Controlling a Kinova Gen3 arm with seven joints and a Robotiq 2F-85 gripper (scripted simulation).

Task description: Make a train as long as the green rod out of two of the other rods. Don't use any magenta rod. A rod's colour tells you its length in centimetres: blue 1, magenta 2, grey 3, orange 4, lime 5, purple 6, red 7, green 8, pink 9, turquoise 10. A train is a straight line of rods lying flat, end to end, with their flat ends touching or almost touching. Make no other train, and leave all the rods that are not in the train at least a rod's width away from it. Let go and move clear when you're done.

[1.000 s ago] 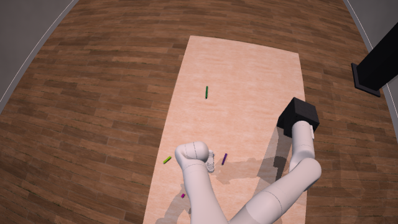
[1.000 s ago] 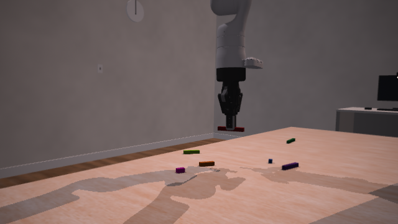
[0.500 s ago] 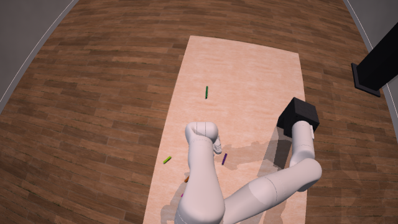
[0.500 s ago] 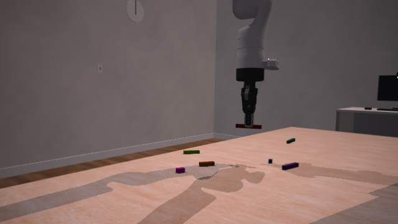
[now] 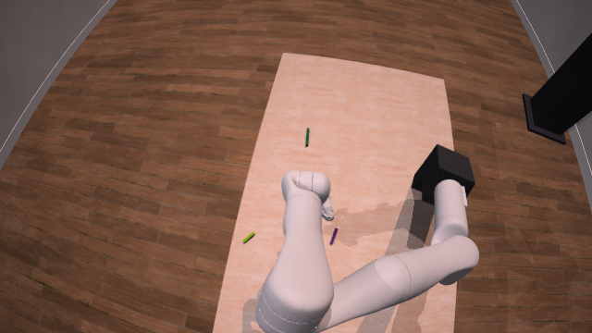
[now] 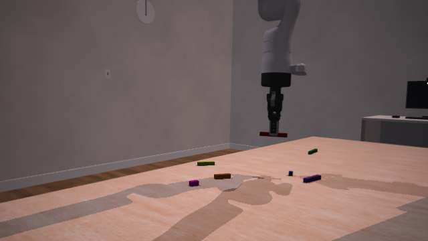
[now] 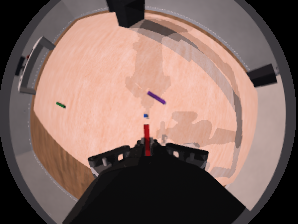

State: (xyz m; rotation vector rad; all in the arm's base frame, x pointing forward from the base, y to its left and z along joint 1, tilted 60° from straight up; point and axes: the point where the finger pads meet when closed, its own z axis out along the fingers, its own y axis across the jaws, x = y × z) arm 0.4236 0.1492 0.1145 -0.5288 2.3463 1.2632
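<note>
My gripper is now 20 mm above the red rod. Also, from my hand: orange rod (140 mm to the left, 120 mm below, 50 mm ahead); blue rod (120 mm below, 40 mm behind, 20 mm to the right); purple rod (120 mm below, 100 mm behind, 20 mm to the right).
</note>
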